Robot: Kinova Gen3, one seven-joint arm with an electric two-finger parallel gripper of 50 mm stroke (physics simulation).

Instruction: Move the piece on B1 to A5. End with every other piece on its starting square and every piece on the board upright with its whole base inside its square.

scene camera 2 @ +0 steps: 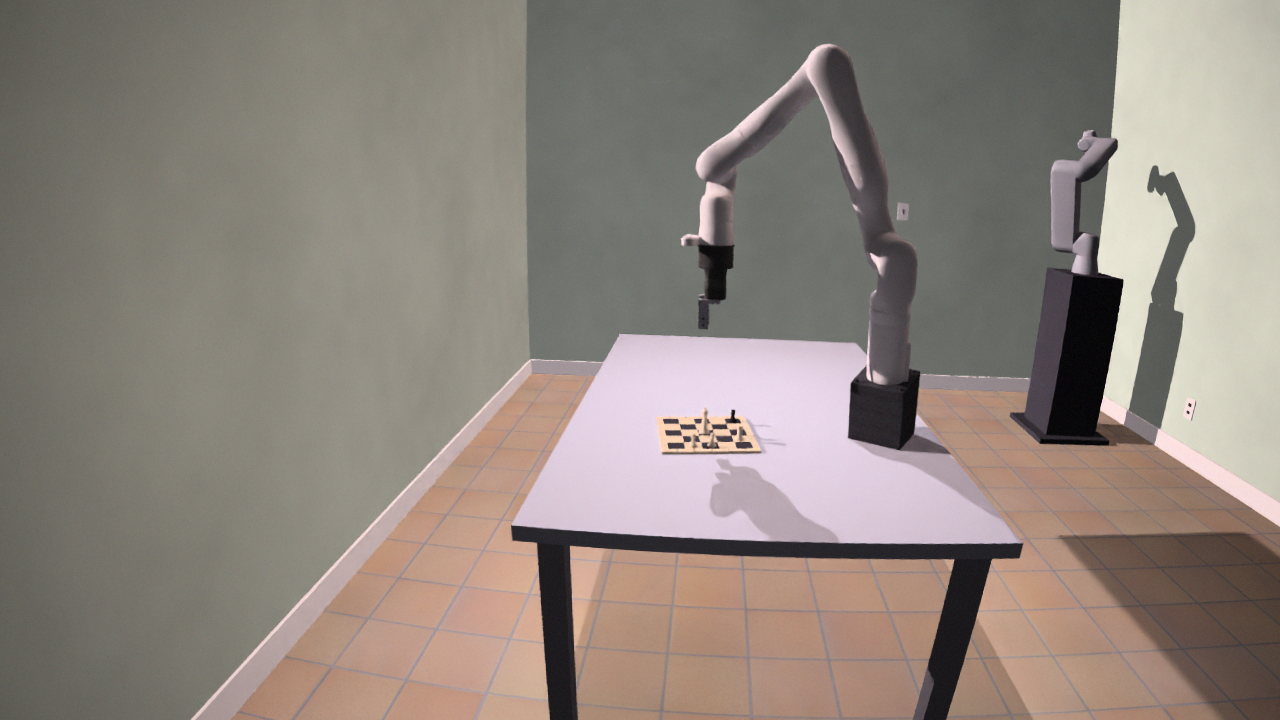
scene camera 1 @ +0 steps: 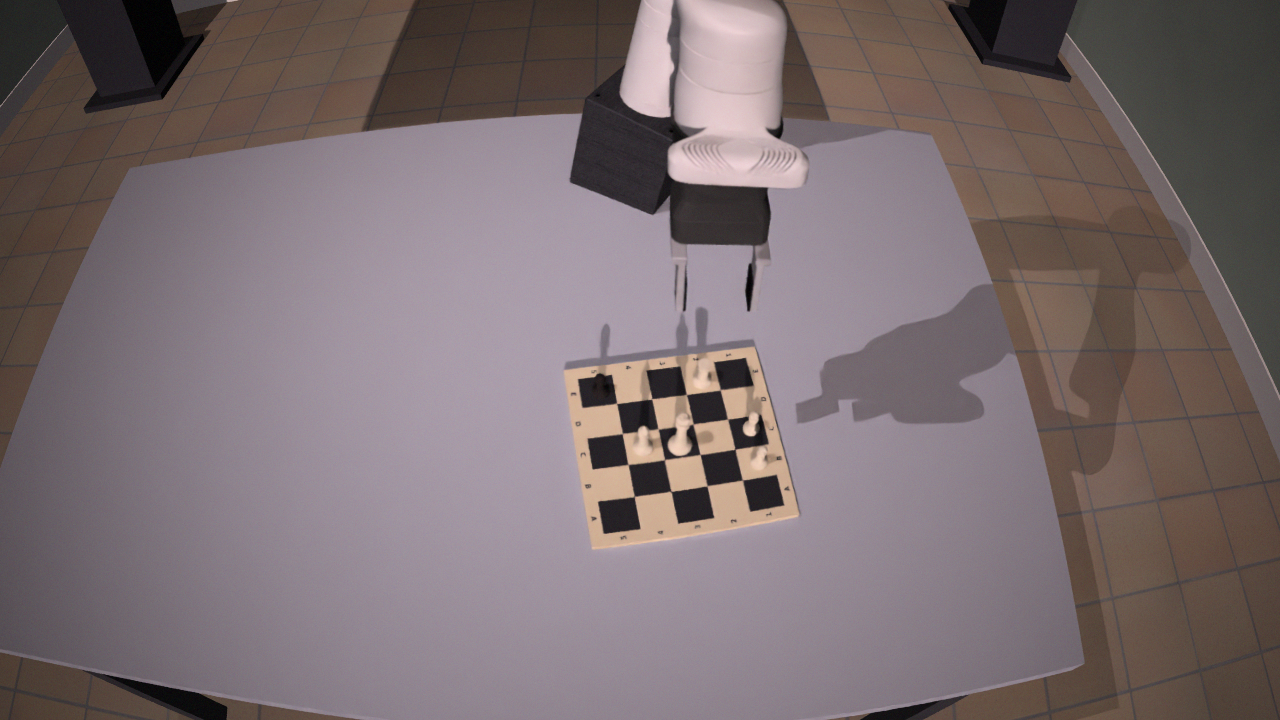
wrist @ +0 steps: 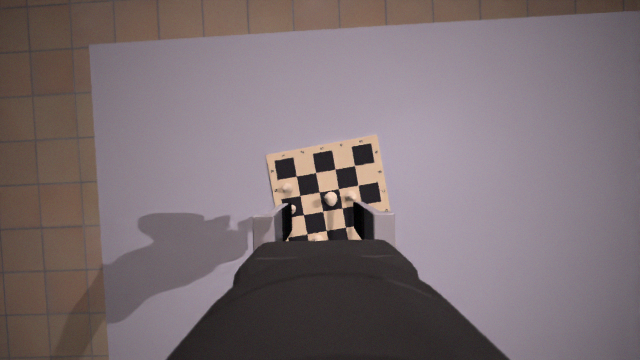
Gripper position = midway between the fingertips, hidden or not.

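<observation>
Chessboard (scene camera 1: 629, 499) (scene camera 2: 675, 433) (wrist: 355, 165) visible. A tall white piece (scene camera 1: 680, 444) is visible too, as is my gripper (scene camera 1: 715, 300) (scene camera 2: 703, 326) (wrist: 322, 216).
</observation>
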